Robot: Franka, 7 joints.
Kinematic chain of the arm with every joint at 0, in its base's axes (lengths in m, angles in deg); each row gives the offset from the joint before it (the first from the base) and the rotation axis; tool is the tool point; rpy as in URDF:
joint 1: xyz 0 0 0.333 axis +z
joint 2: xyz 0 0 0 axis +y
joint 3: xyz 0 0 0.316 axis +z
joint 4: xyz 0.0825 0 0 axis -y
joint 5: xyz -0.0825 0 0.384 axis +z
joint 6: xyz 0 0 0 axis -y
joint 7: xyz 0.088 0 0 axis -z
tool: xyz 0 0 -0.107 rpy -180 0 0
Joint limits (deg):
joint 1: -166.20..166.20
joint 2: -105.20..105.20
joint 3: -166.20..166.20
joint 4: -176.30..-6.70
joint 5: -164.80..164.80
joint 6: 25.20..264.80
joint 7: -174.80..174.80
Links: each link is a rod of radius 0.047 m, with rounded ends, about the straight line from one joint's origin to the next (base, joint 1, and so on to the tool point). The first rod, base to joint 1, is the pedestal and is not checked.
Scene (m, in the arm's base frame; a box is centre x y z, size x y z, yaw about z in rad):
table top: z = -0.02
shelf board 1: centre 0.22 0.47 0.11 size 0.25 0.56 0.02 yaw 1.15
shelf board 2: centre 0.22 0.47 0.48 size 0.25 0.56 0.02 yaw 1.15
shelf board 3: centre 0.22 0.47 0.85 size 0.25 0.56 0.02 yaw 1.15
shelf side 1: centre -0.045 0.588 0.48 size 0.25 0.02 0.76 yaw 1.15
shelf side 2: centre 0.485 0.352 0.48 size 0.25 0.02 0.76 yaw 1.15
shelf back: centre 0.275 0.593 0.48 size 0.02 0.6 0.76 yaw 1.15
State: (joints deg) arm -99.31 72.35 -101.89 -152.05 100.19 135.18 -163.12
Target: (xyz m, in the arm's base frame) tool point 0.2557 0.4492 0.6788
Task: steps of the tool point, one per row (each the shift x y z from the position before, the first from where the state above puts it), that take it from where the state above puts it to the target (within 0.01 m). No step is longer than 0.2 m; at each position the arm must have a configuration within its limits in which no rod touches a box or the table.
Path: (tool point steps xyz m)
1: 0.0625 0.0800 0.1061
2: 0.1115 0.0525 0.0952
3: 0.1425 0.0047 0.0749
4: 0.0705 0.0629 0.0264
5: 0.1062 0.0464 0.0139
6: 0.1337 0.0186 -0.0058

